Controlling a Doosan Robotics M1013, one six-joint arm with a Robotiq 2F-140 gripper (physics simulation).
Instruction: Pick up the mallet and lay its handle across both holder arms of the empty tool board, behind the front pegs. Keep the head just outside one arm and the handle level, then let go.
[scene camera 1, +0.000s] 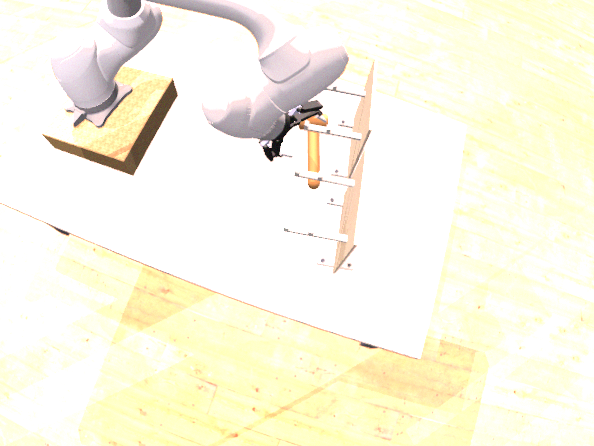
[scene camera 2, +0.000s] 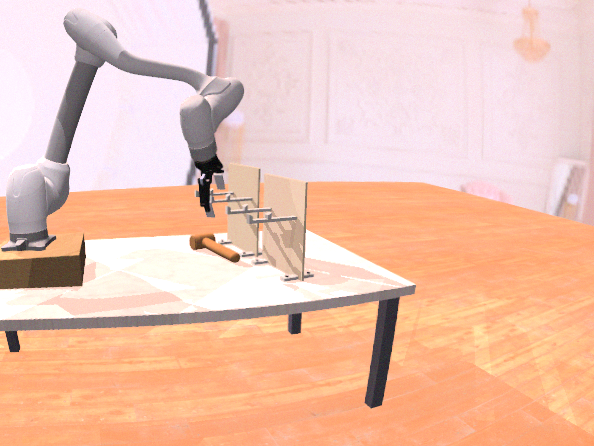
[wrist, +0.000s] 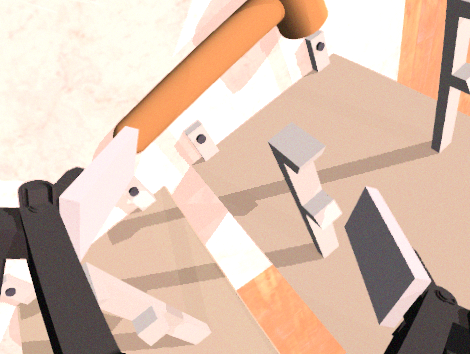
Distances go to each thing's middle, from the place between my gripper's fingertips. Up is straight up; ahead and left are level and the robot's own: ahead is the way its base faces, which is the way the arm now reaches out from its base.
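You'd find the orange mallet (scene camera 1: 313, 137) 180 mm below my hand and 80 mm to the left of it.
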